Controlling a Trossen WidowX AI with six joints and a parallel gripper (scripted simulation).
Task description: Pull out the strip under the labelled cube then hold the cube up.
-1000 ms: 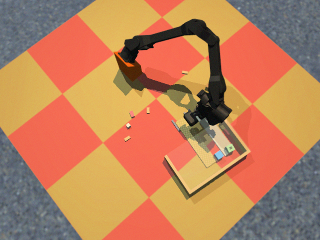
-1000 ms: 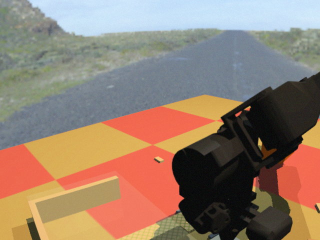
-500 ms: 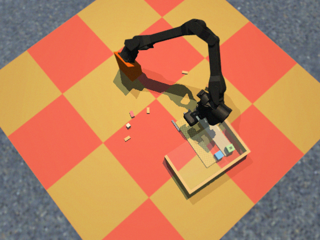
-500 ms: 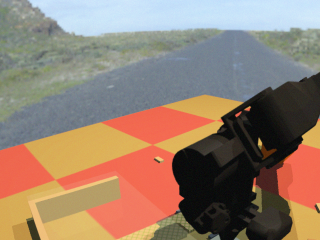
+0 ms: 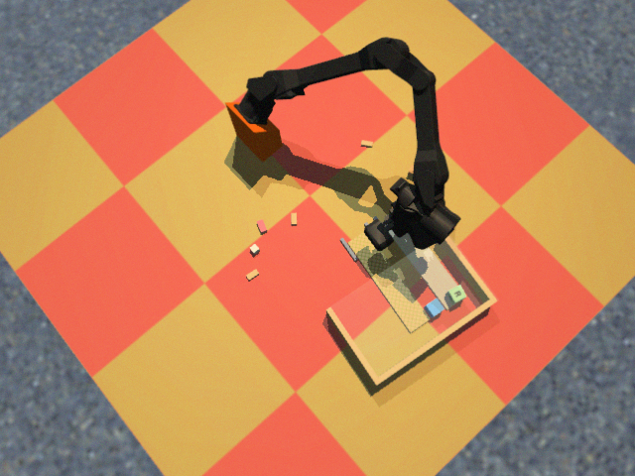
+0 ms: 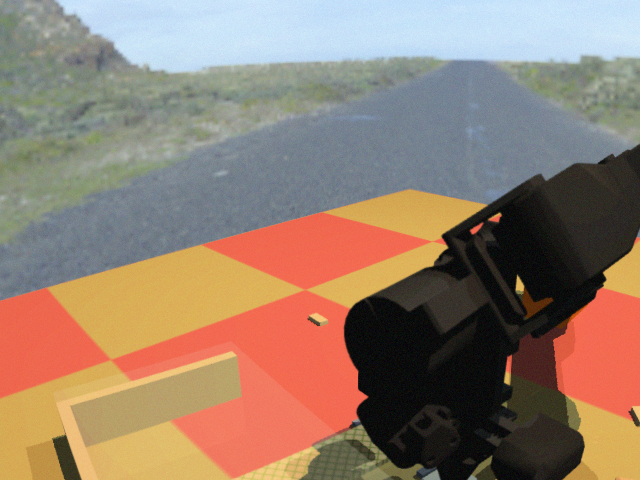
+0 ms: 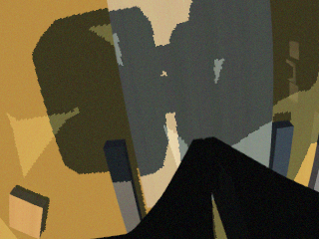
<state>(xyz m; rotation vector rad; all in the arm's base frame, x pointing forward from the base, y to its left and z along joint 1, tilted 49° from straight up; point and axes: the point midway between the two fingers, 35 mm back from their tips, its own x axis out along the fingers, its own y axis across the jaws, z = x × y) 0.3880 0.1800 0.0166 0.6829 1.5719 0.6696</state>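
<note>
The labelled cube lies 200 mm ahead of my gripper tip, 20 mm above it and 10 mm to the right of it.
</note>
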